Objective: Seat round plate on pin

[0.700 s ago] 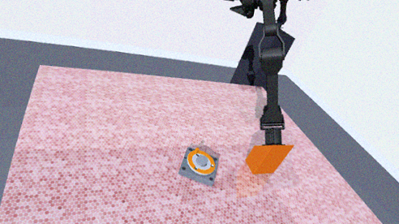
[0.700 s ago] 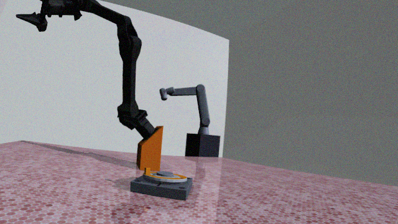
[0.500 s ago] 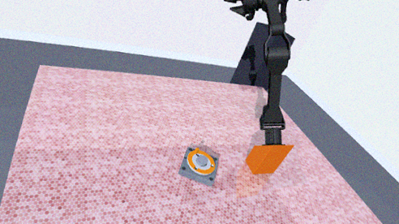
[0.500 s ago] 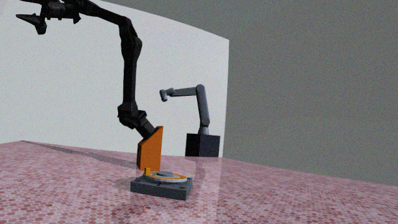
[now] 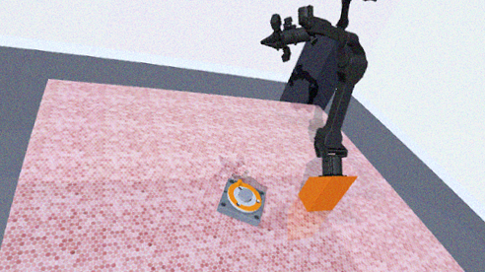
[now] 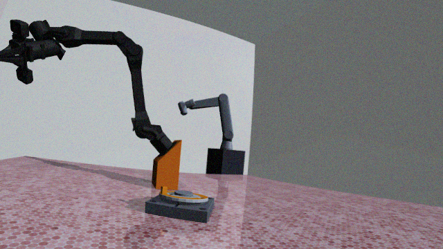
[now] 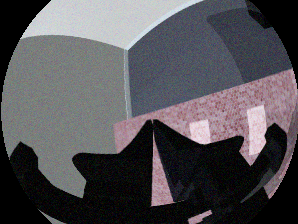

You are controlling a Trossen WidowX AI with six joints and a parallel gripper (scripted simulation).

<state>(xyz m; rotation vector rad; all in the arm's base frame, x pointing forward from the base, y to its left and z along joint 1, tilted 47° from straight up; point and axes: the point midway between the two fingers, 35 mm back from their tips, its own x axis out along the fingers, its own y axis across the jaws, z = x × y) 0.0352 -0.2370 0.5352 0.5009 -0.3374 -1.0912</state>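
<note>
The round plate lies 25 cm ahead of my gripper tip, 50 cm to the left of it and 27 cm below it.
</note>
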